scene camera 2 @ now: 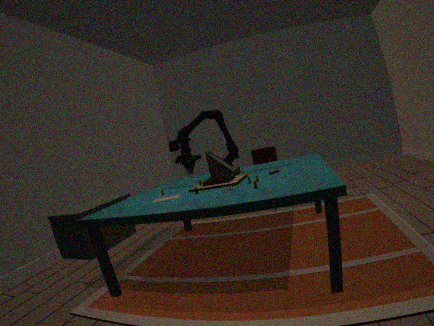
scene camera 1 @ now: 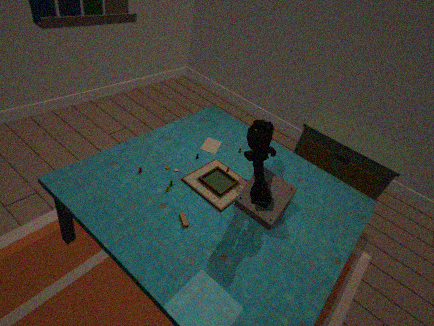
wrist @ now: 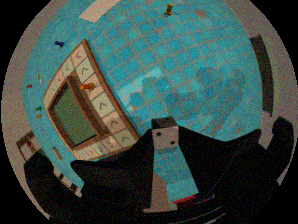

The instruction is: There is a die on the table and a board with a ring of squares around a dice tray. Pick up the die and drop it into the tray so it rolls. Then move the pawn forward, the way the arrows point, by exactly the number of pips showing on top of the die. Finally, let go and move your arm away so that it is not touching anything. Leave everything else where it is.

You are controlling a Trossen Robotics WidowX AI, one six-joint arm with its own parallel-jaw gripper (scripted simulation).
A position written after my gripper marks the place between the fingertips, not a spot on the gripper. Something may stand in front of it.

Scene:
My gripper (wrist: 163,130) carries a grey die.

